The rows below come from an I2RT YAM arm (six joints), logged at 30 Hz.
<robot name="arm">
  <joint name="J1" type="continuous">
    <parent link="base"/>
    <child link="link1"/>
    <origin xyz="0 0 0.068" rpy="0 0 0"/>
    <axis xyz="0 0 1"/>
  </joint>
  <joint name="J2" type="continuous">
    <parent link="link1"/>
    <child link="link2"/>
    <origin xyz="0.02 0.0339 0.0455" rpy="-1.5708 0 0"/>
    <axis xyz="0 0 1"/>
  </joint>
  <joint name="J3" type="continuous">
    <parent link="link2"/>
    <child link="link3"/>
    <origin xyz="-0.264 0 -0.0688" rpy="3.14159 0 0"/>
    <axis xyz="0 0 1"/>
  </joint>
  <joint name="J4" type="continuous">
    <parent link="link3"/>
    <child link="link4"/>
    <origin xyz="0.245 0.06 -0.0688" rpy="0 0 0"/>
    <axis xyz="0 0 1"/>
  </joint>
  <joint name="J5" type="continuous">
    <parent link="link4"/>
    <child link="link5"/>
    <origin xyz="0.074 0.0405 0.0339" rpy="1.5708 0 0"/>
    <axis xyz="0 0 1"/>
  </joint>
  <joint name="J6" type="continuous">
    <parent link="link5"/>
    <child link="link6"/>
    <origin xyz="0.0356 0 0.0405" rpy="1.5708 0 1.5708"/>
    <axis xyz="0 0 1"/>
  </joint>
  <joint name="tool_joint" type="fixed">
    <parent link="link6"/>
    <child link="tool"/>
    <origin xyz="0 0 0" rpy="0 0 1.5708"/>
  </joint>
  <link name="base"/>
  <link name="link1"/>
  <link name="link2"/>
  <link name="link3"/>
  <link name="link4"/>
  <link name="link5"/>
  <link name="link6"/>
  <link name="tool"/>
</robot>
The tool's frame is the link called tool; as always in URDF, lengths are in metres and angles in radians. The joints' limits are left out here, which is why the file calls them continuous.
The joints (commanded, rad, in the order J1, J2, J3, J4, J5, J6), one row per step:
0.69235, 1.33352, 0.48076, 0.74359, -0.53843, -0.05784
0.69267, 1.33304, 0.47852, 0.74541, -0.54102, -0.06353
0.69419, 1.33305, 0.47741, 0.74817, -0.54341, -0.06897
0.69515, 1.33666, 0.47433, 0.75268, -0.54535, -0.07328
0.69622, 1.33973, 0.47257, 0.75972, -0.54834, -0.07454
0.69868, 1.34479, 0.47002, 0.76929, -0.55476, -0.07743
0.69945, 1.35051, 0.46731, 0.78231, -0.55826, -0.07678
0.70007, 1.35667, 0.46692, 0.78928, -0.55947, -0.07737
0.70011, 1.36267, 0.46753, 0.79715, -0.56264, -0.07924
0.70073, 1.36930, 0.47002, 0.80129, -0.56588, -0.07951
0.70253, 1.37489, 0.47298, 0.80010, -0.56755, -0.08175
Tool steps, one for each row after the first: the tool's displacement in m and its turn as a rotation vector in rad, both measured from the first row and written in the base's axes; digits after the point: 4 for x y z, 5 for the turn. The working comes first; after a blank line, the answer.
Tool pose at each row, in the base's axes (x y z in m, rotation vector in rad; the steps are taken from these numbers as rounded here):
0.1948, 0.1853, 0.2137, -1.01368, 1.42727, 0.92071
0.1944, 0.1851, 0.2133, -1.01933, 1.42255, 0.91892
0.1939, 0.1854, 0.2132, -1.02525, 1.41595, 0.91789
0.1936, 0.1855, 0.2119, -1.03055, 1.41431, 0.91723
0.1934, 0.1858, 0.2113, -1.03378, 1.40968, 0.91935
0.1929, 0.1865, 0.2103, -1.04156, 1.40235, 0.92410
0.1928, 0.1869, 0.2094, -1.04317, 1.39641, 0.92756
0.1931, 0.1874, 0.2085, -1.04477, 1.39488, 0.92853
0.1936, 0.1879, 0.2080, -1.04760, 1.38989, 0.92953
0.1942, 0.1888, 0.2075, -1.05052, 1.38817, 0.93242
0.1945, 0.1898, 0.2069, -1.05532, 1.38920, 0.93383

-0.0004, -0.0002, -0.0004, -0.00162, -0.00521, 0.00342
-0.0009, 0.0001, -0.0005, -0.00213, -0.01143, 0.00781
-0.0012, 0.0002, -0.0018, -0.00474, -0.01368, 0.01112
-0.0014, 0.0005, -0.0024, -0.00347, -0.01637, 0.01527
-0.0019, 0.0012, -0.0034, -0.00255, -0.02019, 0.02436
-0.0020, 0.0016, -0.0043, 0.00090, -0.02290, 0.02851
-0.0017, 0.0021, -0.0052, 0.00109, -0.02370, 0.03038
-0.0012, 0.0026, -0.0057, 0.00235, -0.02719, 0.03372
-0.0006, 0.0035, -0.0062, 0.00256, -0.02724, 0.03759
-0.0003, 0.0045, -0.0068, -0.00037, -0.02629, 0.04127

